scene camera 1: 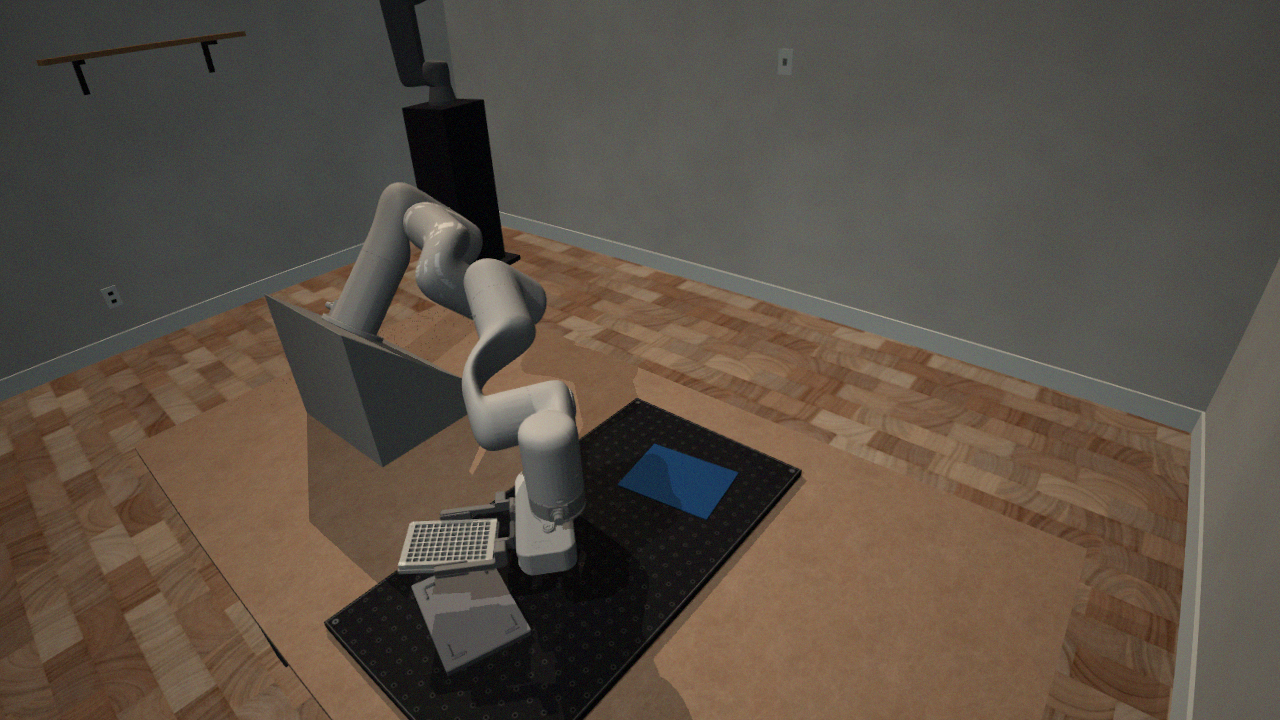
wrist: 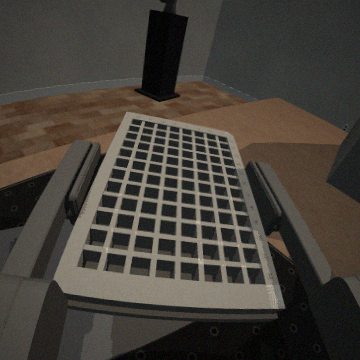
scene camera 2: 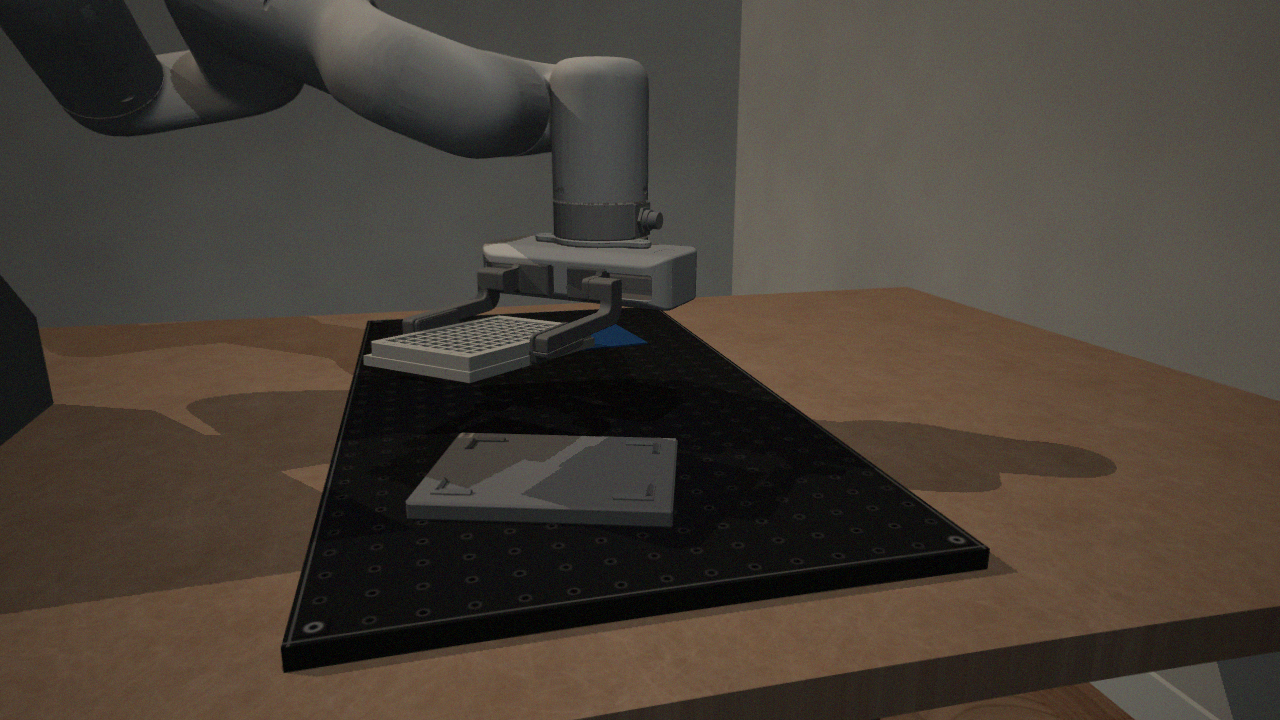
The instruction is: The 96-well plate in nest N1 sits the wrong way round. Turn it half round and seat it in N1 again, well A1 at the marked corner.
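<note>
The white 96-well plate (scene camera 1: 449, 543) (scene camera 2: 474, 344) (wrist: 167, 200) is held level in the air, well side up. My gripper (scene camera 1: 465, 541) (scene camera 2: 474, 335) (wrist: 172, 192) is shut on its two long sides, one finger along each. The nest N1 (scene camera 1: 471, 617) (scene camera 2: 546, 479) is a grey square-cornered block with raised corner brackets, and no plate sits in it. In the scene camera 2 view the plate hangs above and behind the nest. Which nest corner is marked and where well A1 lies, I cannot tell.
The nest stands on a black perforated board (scene camera 1: 617, 617) (scene camera 2: 787, 528) on the brown table (scene camera 1: 832, 582) (scene camera 2: 1074, 385). A blue rectangle (scene camera 1: 680, 480) (scene camera 2: 617, 335) lies on the board's far part. A grey angular block (scene camera 1: 358, 385) stands at the arm's base.
</note>
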